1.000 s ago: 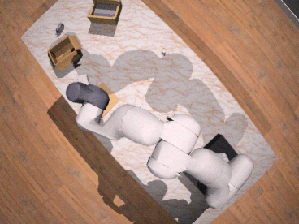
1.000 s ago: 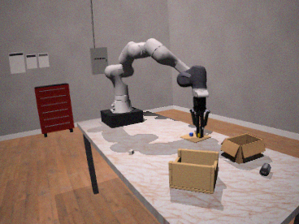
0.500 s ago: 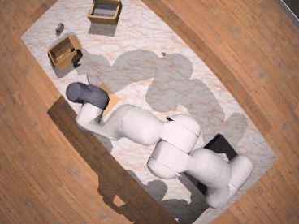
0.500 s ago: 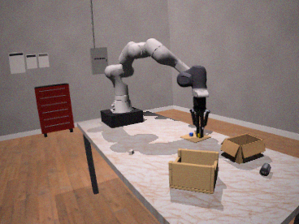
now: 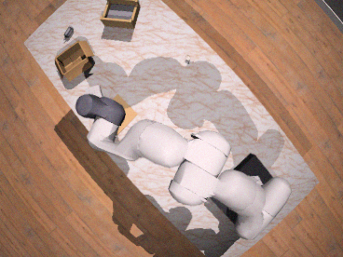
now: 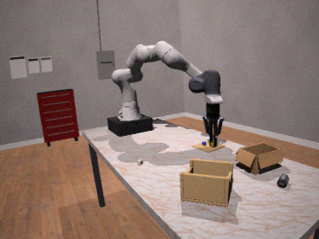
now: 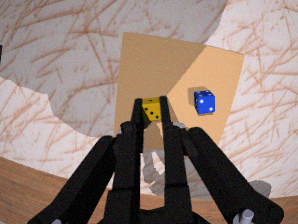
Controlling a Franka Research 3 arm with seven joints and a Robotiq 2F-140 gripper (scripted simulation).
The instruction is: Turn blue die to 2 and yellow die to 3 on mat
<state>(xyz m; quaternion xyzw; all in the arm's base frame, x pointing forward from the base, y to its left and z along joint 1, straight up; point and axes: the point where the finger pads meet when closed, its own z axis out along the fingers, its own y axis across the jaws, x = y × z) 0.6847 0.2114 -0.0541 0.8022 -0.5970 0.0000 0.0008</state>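
My hand is 20 mm above the yellow die. From my hand the other things lie so: cardboard box 340 mm ahead, 20 mm to the right; then blue die 60 mm behind, 30 mm below, 20 mm to the right; then tan mat 40 mm below, 30 mm behind, 10 mm to the right.
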